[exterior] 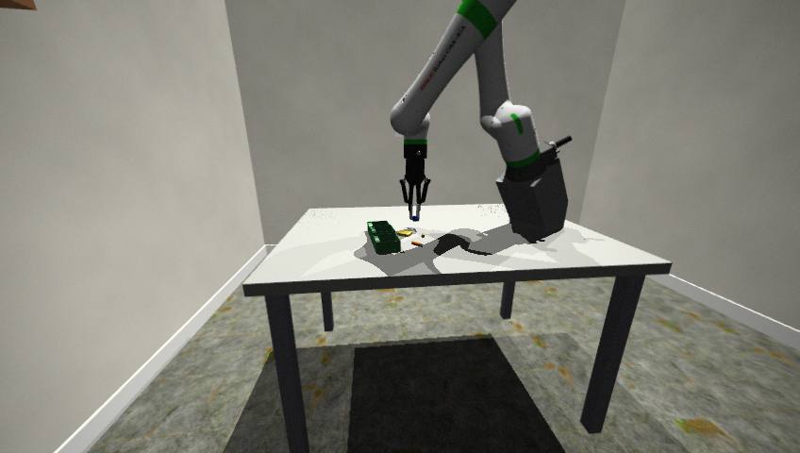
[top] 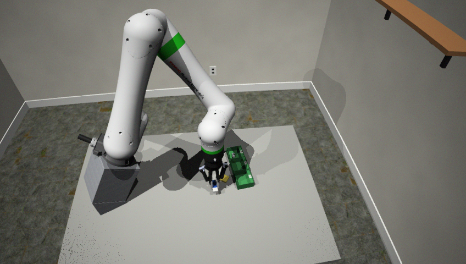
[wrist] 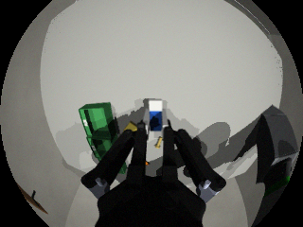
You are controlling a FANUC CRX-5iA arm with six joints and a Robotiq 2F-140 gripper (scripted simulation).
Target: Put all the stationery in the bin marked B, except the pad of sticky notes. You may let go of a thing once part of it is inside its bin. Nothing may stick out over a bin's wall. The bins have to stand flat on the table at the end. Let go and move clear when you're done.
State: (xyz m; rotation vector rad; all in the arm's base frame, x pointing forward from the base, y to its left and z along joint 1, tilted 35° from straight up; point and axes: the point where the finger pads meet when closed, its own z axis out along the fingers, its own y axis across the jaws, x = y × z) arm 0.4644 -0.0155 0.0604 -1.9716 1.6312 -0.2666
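The grey-white object is 8 cm ahead of my hand, 23 cm to the left of it and 6 cm below it. Round my hand: white eraser: 1 cm to the right, 3 cm below; sticky notes: 4 cm ahead, 8 cm to the left, 7 cm below; tan piece: 4 cm behind, 10 cm to the left, 7 cm below.
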